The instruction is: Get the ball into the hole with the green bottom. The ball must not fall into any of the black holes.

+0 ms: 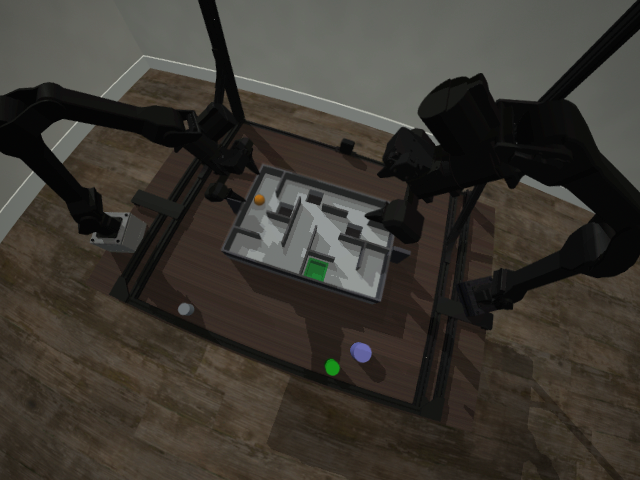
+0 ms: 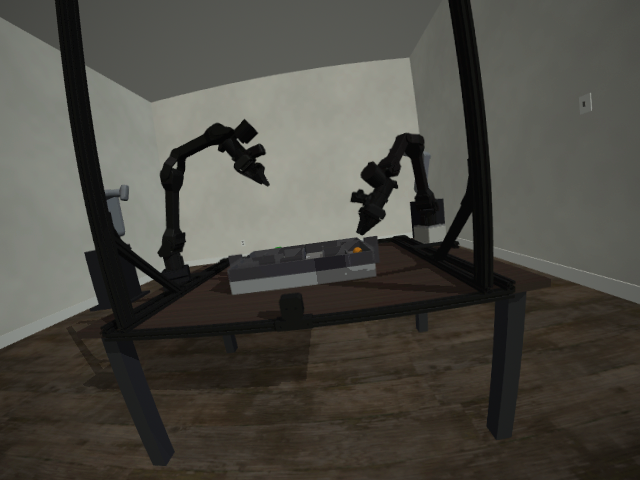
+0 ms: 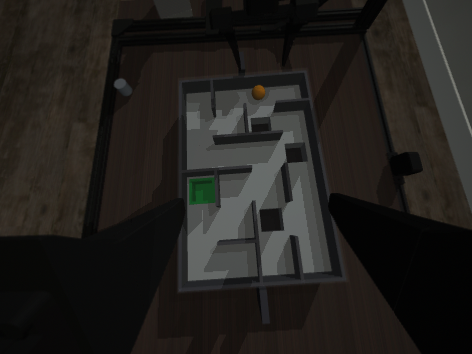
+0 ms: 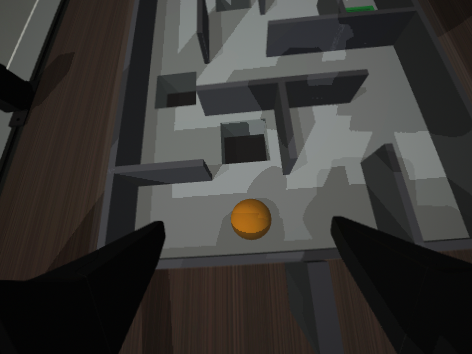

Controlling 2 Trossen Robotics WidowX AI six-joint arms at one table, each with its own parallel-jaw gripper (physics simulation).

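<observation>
An orange ball [image 1: 258, 199] [image 2: 357, 250] [image 3: 258, 92] [image 4: 251, 219] lies on the maze floor by the end wall nearest the right arm. The grey maze box [image 1: 263, 265] [image 2: 273, 284] [image 3: 183, 140] rests on the table. Its green-bottomed hole [image 1: 315, 269] [image 3: 202, 191] is against one long wall. Three black holes show; one black hole [image 3: 260, 124] [image 4: 245, 149] is close to the ball. My right gripper [image 1: 250, 186] [image 2: 360, 233] [image 3: 261, 68] is open and empty above the ball's end. My left gripper [image 1: 373, 195] [image 2: 267, 183] is open and empty, high above the opposite end.
A handle tab [image 1: 400, 254] [image 3: 265, 306] and another handle tab [image 4: 325, 300] stick out from the box's short ends. A whitish cylinder [image 1: 186, 309] [image 3: 122, 87], a purple cylinder [image 1: 361, 352] and a green disc [image 1: 332, 367] are on the table. A black block [image 1: 346, 146] [image 2: 291, 307] sits on the frame.
</observation>
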